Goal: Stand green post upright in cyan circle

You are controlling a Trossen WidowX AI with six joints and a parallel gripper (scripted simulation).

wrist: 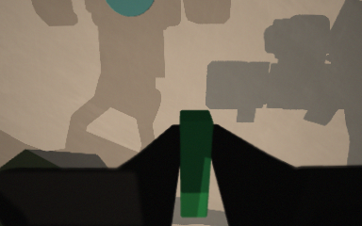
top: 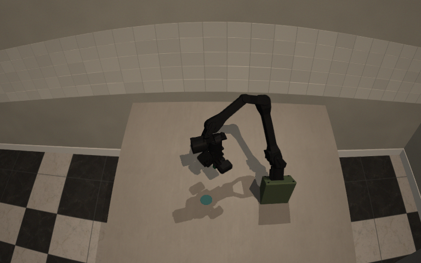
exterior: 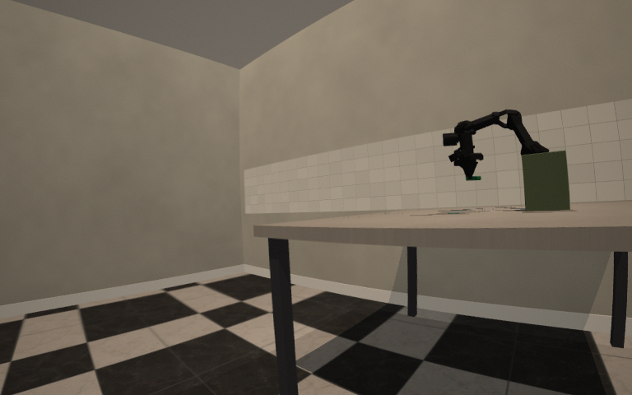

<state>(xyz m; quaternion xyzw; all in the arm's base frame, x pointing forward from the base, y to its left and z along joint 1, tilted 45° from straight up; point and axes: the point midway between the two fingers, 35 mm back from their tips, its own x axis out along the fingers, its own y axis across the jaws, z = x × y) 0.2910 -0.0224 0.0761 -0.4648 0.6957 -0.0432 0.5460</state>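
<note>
The cyan circle lies 180 mm below my hand, 110 mm to the left of it and 40 mm ahead of it. Round my hand: green post 30 mm below, 20 mm behind, 10 mm to the right.
</note>
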